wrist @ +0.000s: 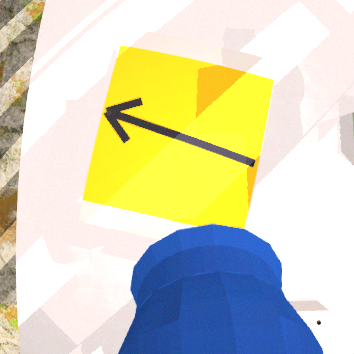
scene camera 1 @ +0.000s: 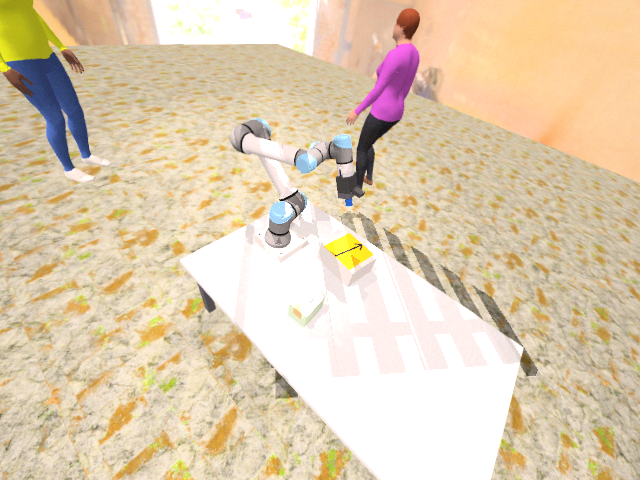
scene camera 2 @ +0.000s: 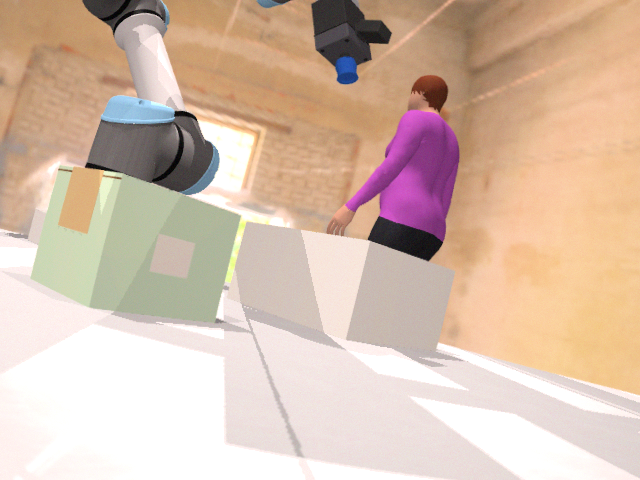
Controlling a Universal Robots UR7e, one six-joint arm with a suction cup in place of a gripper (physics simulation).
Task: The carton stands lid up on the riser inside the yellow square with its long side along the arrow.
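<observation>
The pale green carton [scene camera 1: 306, 310] [scene camera 2: 165, 253] stands on the white table, apart from the riser; a sliver of the carton [wrist: 347, 130] shows at the wrist view's right edge. An orange tape strip runs down one end from its top edge. The off-white riser [scene camera 1: 361, 271] [scene camera 2: 289, 273] bears a yellow square [scene camera 1: 341, 243] [wrist: 150, 175] with a black arrow [scene camera 1: 348, 251] [wrist: 180, 136]. No carton is on the square. My gripper, a blue suction cup [scene camera 1: 348, 202] [scene camera 2: 346, 73] [wrist: 207, 250], hangs high above the riser's level, open, with nothing on it.
The arm's base [scene camera 1: 279, 242] stands on the white table [scene camera 1: 439, 408] beside the riser. A person in magenta [scene camera 1: 395, 85] [scene camera 2: 421, 165] stands behind the table, near the arm's wrist in scene camera 1. A person in yellow [scene camera 1: 25, 31] stands at the far left.
</observation>
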